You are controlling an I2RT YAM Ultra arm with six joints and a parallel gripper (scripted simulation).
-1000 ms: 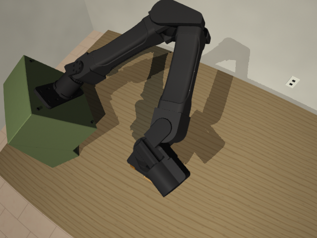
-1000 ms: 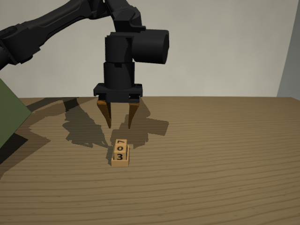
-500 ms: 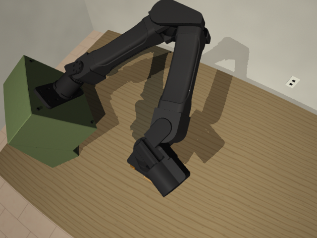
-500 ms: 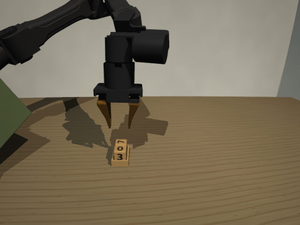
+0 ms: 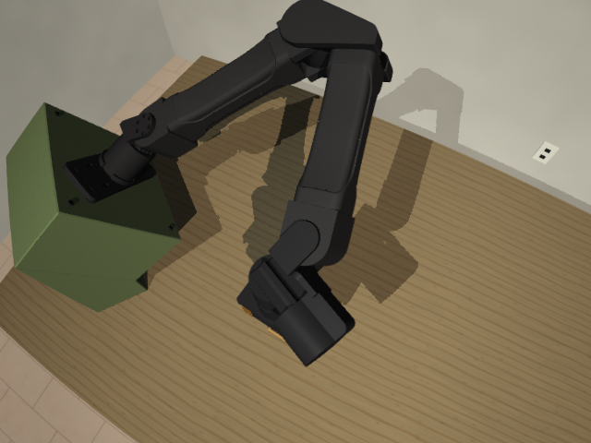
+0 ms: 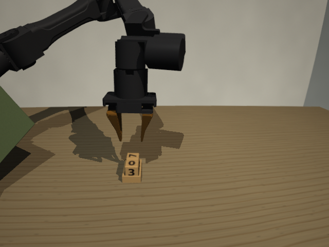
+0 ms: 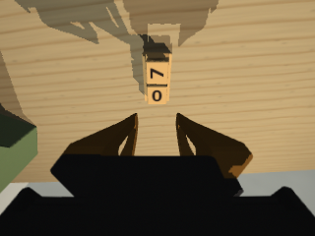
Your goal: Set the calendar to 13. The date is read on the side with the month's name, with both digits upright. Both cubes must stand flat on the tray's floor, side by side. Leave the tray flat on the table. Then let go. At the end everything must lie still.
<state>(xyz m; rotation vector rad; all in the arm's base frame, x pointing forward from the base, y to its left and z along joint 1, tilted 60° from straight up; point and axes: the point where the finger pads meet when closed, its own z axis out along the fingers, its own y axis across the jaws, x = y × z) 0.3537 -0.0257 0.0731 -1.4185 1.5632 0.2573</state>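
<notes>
Right now my hand is 8 cm above the wooden cube. From my hand the other things lie so: wooden tray (2 cm to the left, 10 cm below).
</notes>
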